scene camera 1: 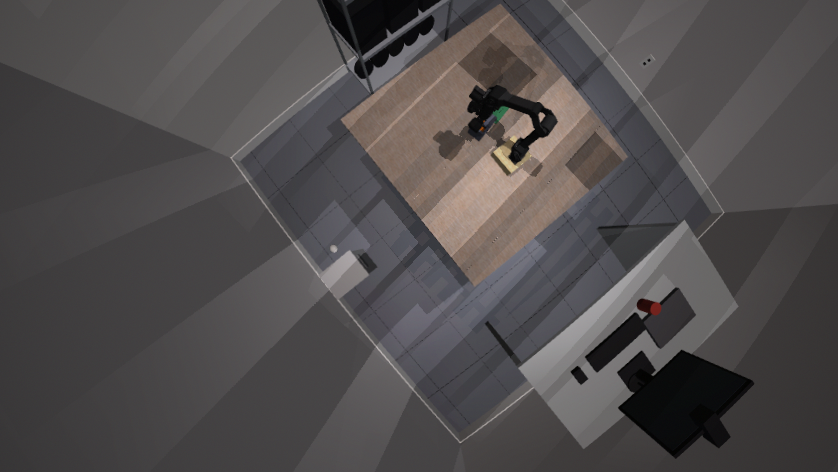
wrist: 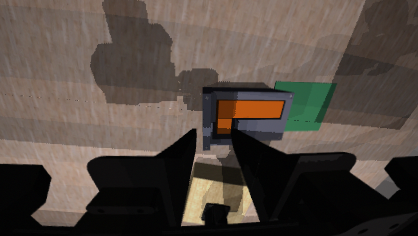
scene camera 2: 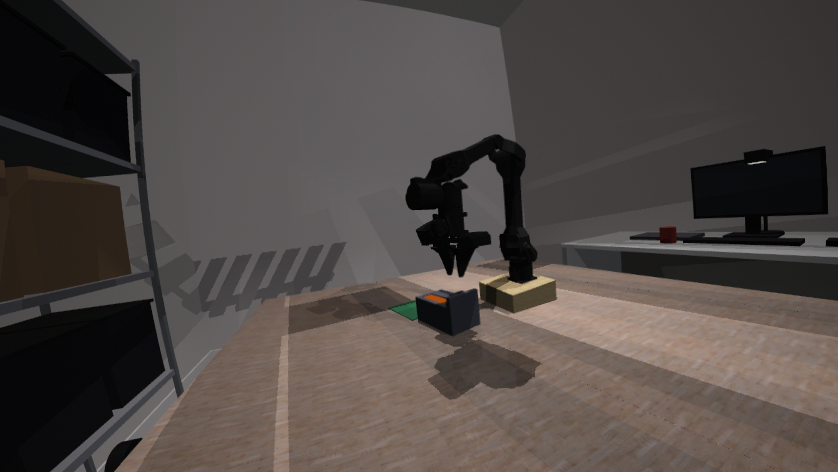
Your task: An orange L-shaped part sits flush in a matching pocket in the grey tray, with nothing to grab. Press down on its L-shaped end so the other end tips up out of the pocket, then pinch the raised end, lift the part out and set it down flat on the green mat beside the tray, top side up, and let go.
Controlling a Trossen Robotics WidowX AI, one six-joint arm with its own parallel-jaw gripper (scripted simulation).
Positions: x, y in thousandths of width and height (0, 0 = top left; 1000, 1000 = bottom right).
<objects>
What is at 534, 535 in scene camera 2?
My gripper.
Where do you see an orange L-shaped part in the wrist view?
At 539, 464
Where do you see a green mat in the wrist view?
745, 426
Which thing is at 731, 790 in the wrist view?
My gripper.
</objects>
